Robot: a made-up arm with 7 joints. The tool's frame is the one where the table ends. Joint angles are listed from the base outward.
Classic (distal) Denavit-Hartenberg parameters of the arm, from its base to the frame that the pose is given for. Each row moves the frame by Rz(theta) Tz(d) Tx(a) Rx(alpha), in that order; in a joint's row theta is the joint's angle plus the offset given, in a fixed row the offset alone. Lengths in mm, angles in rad.
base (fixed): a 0, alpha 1.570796, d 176, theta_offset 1.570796
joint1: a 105, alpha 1.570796, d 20, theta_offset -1.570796
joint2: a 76, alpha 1.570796, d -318, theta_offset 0
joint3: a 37, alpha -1.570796, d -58, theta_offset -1.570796
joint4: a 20, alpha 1.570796, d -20, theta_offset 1.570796
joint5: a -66, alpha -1.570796, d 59, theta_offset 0
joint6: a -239, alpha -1.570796, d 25, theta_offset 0
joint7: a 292, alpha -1.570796, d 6, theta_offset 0
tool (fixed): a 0, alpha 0, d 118, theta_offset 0
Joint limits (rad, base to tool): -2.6..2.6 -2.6..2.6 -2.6..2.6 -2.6..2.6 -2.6..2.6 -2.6..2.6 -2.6..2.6
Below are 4 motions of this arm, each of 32 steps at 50 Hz.
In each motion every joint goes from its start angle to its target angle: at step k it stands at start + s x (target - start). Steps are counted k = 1, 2, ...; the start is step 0. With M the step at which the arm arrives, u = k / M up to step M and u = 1 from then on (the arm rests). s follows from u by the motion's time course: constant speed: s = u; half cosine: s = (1 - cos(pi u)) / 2; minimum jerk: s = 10 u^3 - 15 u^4 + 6 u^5.
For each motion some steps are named. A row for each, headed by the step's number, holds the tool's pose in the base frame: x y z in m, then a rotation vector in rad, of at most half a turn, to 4 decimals.
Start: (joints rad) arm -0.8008 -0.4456 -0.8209 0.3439 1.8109 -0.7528 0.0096
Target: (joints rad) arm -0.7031 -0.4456 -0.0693 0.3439 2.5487 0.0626 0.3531
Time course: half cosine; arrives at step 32
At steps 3, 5, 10, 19, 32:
3: 0.1996 0.1099 -0.2193 1.2655 1.6546 -0.1069
5: 0.1993 0.1081 -0.2250 1.2327 1.6906 -0.1541
10: 0.1970 0.0984 -0.2480 1.0745 1.8377 -0.3541
19: 0.1861 0.0648 -0.2963 0.5714 2.1530 -0.8094
32: 0.1724 0.0310 -0.3282 0.0899 2.3619 -1.0966

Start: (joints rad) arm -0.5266 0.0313 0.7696 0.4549 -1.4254 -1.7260 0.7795
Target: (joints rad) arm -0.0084 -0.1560 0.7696 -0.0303 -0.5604 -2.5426 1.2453
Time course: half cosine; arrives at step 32
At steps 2, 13, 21, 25, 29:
2: -0.1649 0.2283 -0.2312 -1.6437 -0.0790 2.3535
13: -0.1644 0.3847 -0.0443 -0.8300 0.1349 2.4692
21: -0.0362 0.4882 0.1693 0.1386 0.3010 2.4965
25: 0.0418 0.5117 0.2286 0.5318 0.3636 2.4669
29: 0.0925 0.5240 0.2537 0.7720 0.4045 2.4354

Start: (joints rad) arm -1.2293 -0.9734 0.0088 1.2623 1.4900 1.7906 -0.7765
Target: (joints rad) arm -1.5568 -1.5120 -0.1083 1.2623 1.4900 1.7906 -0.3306
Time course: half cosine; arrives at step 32
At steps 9, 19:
9: 0.0508 0.0136 -0.2956 -0.1055 0.1311 1.9049
19: 0.0590 -0.0776 -0.2245 0.0020 0.1009 1.6454

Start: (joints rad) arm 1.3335 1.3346 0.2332 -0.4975 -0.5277 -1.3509 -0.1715
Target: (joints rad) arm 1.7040 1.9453 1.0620 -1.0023 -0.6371 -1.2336 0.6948
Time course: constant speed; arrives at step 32
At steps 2, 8, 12, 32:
2: 0.0739 0.2522 0.5746 -0.6595 -1.3857 0.2066
8: 0.0463 0.2316 0.5695 -0.7361 -1.3973 0.2246
12: 0.0265 0.2173 0.5669 -0.7674 -1.3972 0.2468
32: -0.0971 0.1267 0.5898 -0.6463 -1.4006 0.3717

